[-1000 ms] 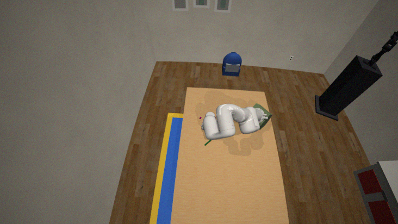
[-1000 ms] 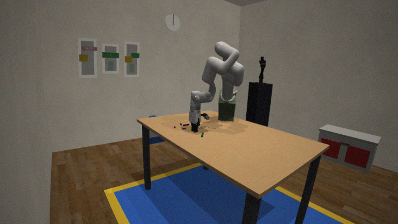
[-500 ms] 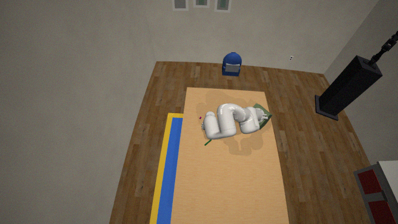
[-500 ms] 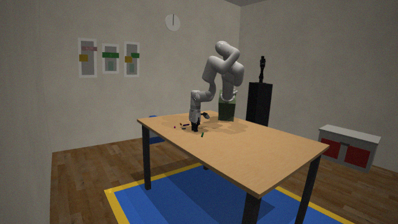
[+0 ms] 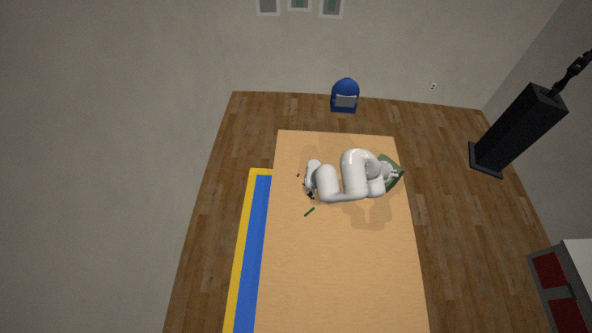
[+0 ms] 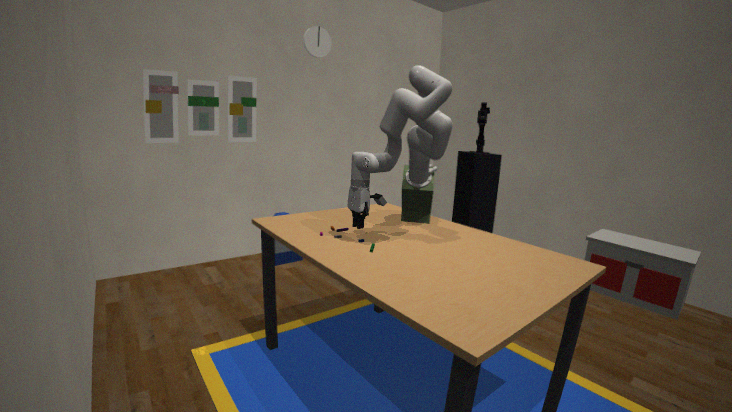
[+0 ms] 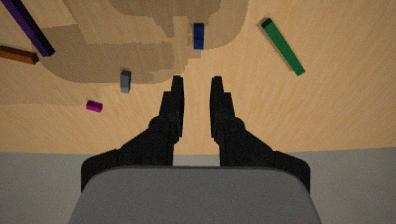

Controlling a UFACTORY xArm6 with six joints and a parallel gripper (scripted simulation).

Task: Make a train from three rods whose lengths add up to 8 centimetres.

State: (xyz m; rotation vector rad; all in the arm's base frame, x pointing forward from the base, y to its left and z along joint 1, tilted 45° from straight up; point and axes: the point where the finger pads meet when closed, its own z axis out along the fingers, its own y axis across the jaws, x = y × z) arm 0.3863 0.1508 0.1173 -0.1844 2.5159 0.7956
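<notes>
Right now my hand is 170 mm to the left of the purple rod, 80 mm above it and 20 mm short of it. Round my hand: green rod 90 mm to the left, 80 mm below, 40 mm behind; magenta rod 130 mm ahead, 120 mm to the right, 80 mm below; grey rod 80 mm to the right, 80 mm below, 70 mm ahead.
</notes>
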